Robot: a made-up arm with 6 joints. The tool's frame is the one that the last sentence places.
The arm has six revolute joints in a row. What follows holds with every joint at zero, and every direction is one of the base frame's.
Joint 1 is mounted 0.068 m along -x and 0.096 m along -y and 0.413 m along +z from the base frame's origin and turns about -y.
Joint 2 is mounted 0.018 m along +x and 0.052 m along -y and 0.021 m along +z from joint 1 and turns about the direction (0.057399, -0.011, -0.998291).
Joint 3 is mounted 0.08 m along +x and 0.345 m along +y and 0.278 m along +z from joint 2 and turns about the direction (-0.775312, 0.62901, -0.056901).
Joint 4 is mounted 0.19 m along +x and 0.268 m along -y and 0.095 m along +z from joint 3 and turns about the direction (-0.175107, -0.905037, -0.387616).
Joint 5 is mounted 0.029 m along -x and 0.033 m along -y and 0.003 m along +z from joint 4 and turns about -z.
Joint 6 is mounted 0.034 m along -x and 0.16 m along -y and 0.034 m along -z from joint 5 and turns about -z.
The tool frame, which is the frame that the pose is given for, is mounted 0.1 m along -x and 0.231 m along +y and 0.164 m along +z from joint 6; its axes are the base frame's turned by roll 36.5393, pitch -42.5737 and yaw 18.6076 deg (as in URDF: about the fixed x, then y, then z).
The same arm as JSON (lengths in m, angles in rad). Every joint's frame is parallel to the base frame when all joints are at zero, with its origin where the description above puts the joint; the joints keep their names.
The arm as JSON. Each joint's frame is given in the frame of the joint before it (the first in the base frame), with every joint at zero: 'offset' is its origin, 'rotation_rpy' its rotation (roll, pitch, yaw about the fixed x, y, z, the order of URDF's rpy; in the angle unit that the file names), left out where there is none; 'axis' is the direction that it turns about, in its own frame. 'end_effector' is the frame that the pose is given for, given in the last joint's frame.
{"length_unit": "m", "angle_unit": "rad", "chain": [{"id": "joint 1", "offset": [-0.068, -0.096, 0.413], "axis": "-y"}, {"id": "joint 2", "offset": [0.018, -0.052, 0.021], "axis": [0.057399, -0.011, -0.998291]}, {"id": "joint 3", "offset": [0.08, 0.345, 0.278], "axis": [-0.775312, 0.62901, -0.056901]}, {"id": "joint 4", "offset": [0.19, -0.268, 0.095], "axis": [-0.175107, -0.905037, -0.387616]}, {"id": "joint 5", "offset": [-0.029, -0.033, 0.003], "axis": "-z"}, {"id": "joint 6", "offset": [-0.034, -0.16, -0.034], "axis": "-z"}], "end_effector": {"offset": [-0.1, 0.231, 0.164], "rotation_rpy": [0.6377, -0.7431, 0.3248]}}
